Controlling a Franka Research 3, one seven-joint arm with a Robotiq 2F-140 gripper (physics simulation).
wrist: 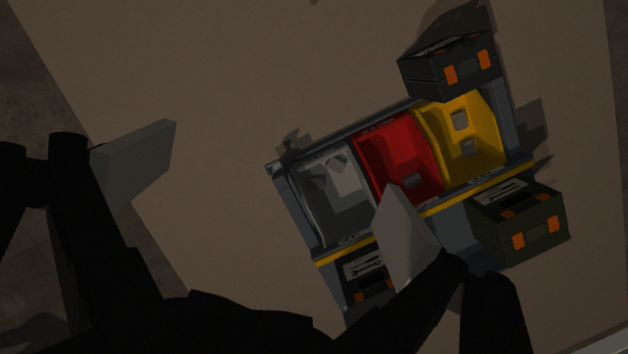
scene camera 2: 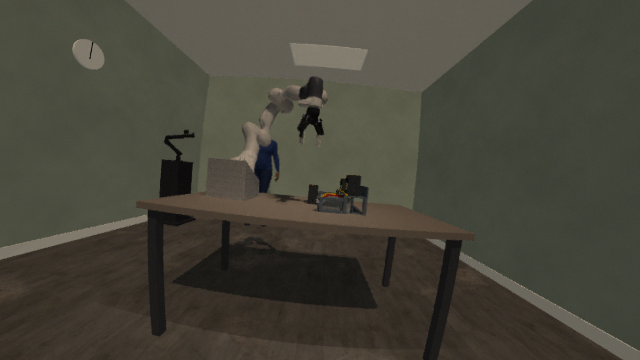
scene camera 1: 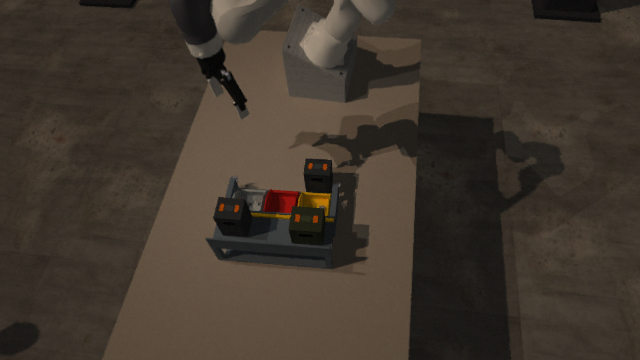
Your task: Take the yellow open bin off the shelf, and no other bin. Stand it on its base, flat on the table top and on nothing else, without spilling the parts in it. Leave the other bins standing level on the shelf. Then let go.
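The yellow bin [scene camera 1: 315, 201] [wrist: 480, 130] stands at one end of the shelf [scene camera 1: 272, 246] [wrist: 452, 227], beside the red bin [scene camera 1: 281, 201] [wrist: 395, 145]. Small grey parts lie in the yellow bin. The red bin holds a grey part too. A grey bin [scene camera 1: 253, 200] [wrist: 340, 200] with parts stands on the red bin's other side. My gripper [scene camera 1: 229, 102] [scene camera 2: 310, 142] [wrist: 279, 176] is open and empty, high above the table and away from the shelf. In scene camera 2 the bins are small and partly hidden.
A black case [scene camera 1: 318, 175] [wrist: 450, 67] stands on the table close behind the yellow bin. An olive case [scene camera 1: 307, 226] [wrist: 525, 222] stands on the shelf in front of it. Another black case [scene camera 1: 232, 216] [wrist: 367, 280] stands in front of the grey bin.
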